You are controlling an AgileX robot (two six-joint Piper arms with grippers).
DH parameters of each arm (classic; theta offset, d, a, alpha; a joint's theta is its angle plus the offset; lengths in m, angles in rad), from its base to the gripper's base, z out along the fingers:
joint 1: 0 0.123 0 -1.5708
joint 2: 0.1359 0 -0.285 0
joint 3: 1.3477 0 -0.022 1.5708
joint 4: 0 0.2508 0 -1.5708
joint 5: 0 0 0.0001 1.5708
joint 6: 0 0.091 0 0
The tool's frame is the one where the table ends.
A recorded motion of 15 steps. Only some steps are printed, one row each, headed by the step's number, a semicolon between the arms.
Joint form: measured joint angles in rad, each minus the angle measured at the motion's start. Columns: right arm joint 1, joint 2, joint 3, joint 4, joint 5, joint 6; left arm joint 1, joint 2, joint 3, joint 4, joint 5, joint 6.
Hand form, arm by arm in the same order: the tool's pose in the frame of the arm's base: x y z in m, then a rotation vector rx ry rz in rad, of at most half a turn. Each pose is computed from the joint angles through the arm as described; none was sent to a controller.
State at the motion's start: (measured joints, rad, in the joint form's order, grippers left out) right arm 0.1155 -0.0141 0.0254 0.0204 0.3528 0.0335; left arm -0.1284 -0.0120 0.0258 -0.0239 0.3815 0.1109
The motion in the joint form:
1: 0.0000 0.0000 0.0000 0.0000 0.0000 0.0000; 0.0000 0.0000 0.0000 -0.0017 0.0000 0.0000
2: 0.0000 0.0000 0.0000 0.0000 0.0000 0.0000; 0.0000 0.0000 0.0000 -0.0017 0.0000 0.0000
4: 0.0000 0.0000 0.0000 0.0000 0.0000 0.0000; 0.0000 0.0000 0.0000 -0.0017 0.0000 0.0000
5: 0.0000 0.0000 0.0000 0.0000 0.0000 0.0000; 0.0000 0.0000 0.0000 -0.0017 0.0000 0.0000
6: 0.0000 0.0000 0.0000 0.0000 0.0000 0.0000; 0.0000 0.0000 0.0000 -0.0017 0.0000 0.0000
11: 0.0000 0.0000 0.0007 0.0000 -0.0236 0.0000; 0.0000 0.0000 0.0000 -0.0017 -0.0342 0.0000
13: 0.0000 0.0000 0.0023 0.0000 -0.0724 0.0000; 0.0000 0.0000 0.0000 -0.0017 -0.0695 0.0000
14: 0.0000 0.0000 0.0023 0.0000 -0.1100 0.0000; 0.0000 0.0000 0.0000 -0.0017 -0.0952 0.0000
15: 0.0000 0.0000 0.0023 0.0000 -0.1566 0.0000; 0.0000 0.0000 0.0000 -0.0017 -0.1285 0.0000
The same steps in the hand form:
1: 0.0526 0.0067 0.1736 -0.0630 1.8483 0.1238; 0.0518 -0.0076 0.1709 0.2086 1.8673 -0.0373
2: 0.0526 0.0067 0.1736 -0.0630 1.8483 0.1238; 0.0518 -0.0076 0.1709 0.2086 1.8673 -0.0373
4: 0.0526 0.0067 0.1736 -0.0630 1.8483 0.1238; 0.0518 -0.0076 0.1709 0.2086 1.8673 -0.0373
5: 0.0526 0.0067 0.1736 -0.0630 1.8483 0.1238; 0.0518 -0.0076 0.1709 0.2086 1.8673 -0.0373
6: 0.0526 0.0067 0.1736 -0.0630 1.8483 0.1238; 0.0518 -0.0076 0.1709 0.2086 1.8673 -0.0373
11: 0.0532 0.0068 0.1754 -0.0619 1.8255 0.1248; 0.0527 -0.0076 0.1739 0.2042 1.8334 -0.0371
13: 0.0542 0.0068 0.1792 -0.0596 1.7783 0.1267; 0.0536 -0.0076 0.1770 0.1996 1.7984 -0.0369
14: 0.0549 0.0068 0.1826 -0.0578 1.7407 0.1281; 0.0541 -0.0076 0.1792 0.1963 1.7729 -0.0367
15: 0.0555 0.0068 0.1868 -0.0555 1.6941 0.1299; 0.0547 -0.0077 0.1822 0.1920 1.7399 -0.0365

